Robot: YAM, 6 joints.
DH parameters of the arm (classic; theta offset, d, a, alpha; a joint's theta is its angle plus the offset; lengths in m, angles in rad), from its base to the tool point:
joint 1: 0 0.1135 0.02 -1.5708
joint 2: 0 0 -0.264 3.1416
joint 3: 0.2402 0 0.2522 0
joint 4: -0.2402 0 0.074 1.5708
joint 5: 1.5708 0 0 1.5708
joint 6: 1.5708 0.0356 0 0
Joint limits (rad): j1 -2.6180..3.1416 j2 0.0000..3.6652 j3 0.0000..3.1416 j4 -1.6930..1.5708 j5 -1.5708..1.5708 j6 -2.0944..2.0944
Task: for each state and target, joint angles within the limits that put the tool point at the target. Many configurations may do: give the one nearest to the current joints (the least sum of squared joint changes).
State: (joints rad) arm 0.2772 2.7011 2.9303 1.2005 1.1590 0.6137
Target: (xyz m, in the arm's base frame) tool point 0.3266 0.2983 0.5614
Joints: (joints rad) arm 0.7865 2.3619 2.8715 0.5598 0.6139 0.6137
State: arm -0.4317 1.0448 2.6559 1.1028 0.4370 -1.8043
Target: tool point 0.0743 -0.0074 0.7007
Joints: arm 0.0168 1.4882 2.3374 1.1072 0.2454 -1.8043
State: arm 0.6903 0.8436 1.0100 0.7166 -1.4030 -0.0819
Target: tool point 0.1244 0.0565 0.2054
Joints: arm 0.1629 0.6950 0.1355 0.5863 -1.5354 -0.0819
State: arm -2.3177 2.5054 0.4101 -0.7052 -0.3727 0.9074
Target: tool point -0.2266 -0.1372 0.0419
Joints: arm -2.6180 2.0419 0.8787 -0.6591 -0.1558 0.9074
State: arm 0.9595 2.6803 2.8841 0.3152 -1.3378 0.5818
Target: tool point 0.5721 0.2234 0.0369
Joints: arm 0.3172 3.1529 2.6871 0.2623 -1.2506 0.5818
